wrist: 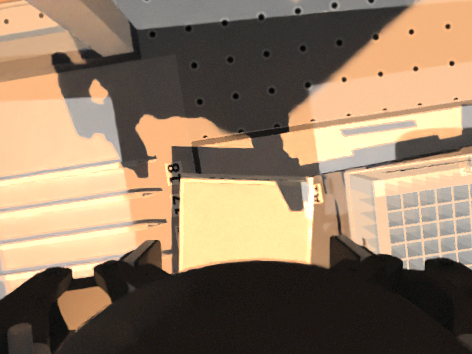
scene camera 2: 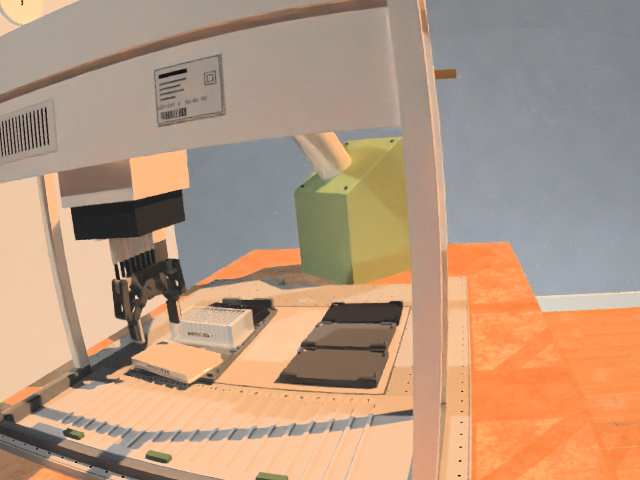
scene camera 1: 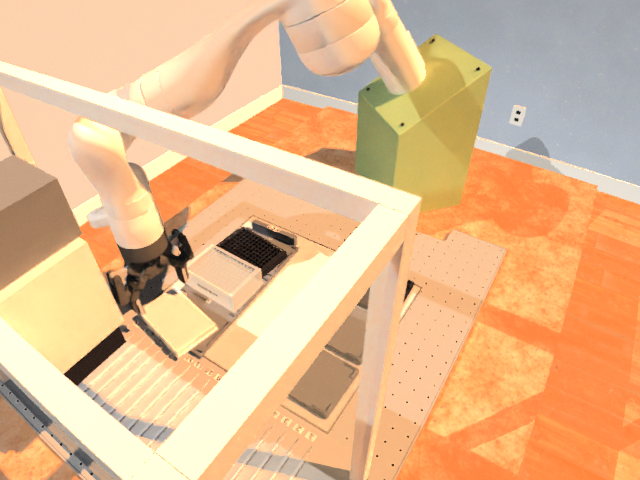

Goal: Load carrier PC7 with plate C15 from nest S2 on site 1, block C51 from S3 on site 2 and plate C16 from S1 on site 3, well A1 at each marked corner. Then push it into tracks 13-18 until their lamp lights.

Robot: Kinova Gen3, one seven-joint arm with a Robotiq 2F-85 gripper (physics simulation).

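Seen in the pictures: gripper, fingertip midpoint: [wrist: 245, 256] [scene camera 2: 158, 332] [scene camera 1: 162, 296]; arm's base at its link origin: [scene camera 1: 406, 80].
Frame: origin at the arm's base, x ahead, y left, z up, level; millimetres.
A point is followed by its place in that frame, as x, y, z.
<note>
Carrier PC7 [scene camera 1: 285, 262] @[412, -76, -246] [scene camera 2: 262, 324] @[447, -79, -248] lies behind the tracks. A cream plate [scene camera 1: 178, 321] @[639, -155, -232] [scene camera 2: 175, 360] [wrist: 245, 220] @[626, -201, -230] is at its end nearest the tracks; its code is not readable, and whether it is fully seated is not clear. A white deep-well block [scene camera 1: 223, 273] @[524, -139, -208] [scene camera 2: 214, 326] [wrist: 430, 215] @[526, -186, -208] stands at the middle position. A black plate [scene camera 1: 253, 248] [scene camera 2: 247, 305] is at the far position. My gripper [scene camera 1: 162, 292] @[629, -190, -194] [scene camera 2: 157, 330] @[629, -190, -194] [wrist: 245, 256] @[629, -190, -194] is open and empty above the cream plate, one finger toward the tracks, the other toward the block. The "A1" mark [wrist: 317, 194] @[576, -204, -248] shows by the plate's corner.
Pipetting head [scene camera 2: 129, 217] @[902, -12, 23] hangs close to my gripper in scene camera 2. A white frame post [scene camera 1: 382, 320] @[731, 235, 116] [scene camera 2: 421, 258] @[922, 216, -14] and beams surround the deck. Three dark nests [scene camera 2: 336, 365] stand at the right. Track ridges [scene camera 1: 149, 372] @[734, -142, -255] [scene camera 2: 206, 413] [wrist: 75, 205] @[741, -231, -255] run forward; labels 17 and 18 show in the wrist view.
</note>
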